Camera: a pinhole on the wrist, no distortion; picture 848 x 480 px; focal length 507.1 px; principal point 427.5 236.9 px. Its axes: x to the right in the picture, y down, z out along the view. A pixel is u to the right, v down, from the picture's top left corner.
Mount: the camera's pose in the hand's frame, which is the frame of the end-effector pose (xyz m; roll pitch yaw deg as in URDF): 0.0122 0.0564 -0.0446 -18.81 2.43 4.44
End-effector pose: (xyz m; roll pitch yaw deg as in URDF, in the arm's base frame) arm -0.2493 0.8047 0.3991 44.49 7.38 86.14
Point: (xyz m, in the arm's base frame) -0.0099 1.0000 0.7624
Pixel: 571 112
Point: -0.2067 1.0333 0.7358
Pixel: 667 306
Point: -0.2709 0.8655 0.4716
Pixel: 635 157
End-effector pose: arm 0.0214 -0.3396 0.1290 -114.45 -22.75 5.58
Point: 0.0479 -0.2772 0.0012
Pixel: 313 201
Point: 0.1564 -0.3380 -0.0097
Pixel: 652 475
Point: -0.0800 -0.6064 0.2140
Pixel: behind the camera
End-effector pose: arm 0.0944 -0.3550 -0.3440 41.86 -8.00 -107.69
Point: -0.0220 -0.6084 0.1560
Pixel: 789 292
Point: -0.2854 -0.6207 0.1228
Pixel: 813 39
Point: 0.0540 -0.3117 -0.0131
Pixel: 429 257
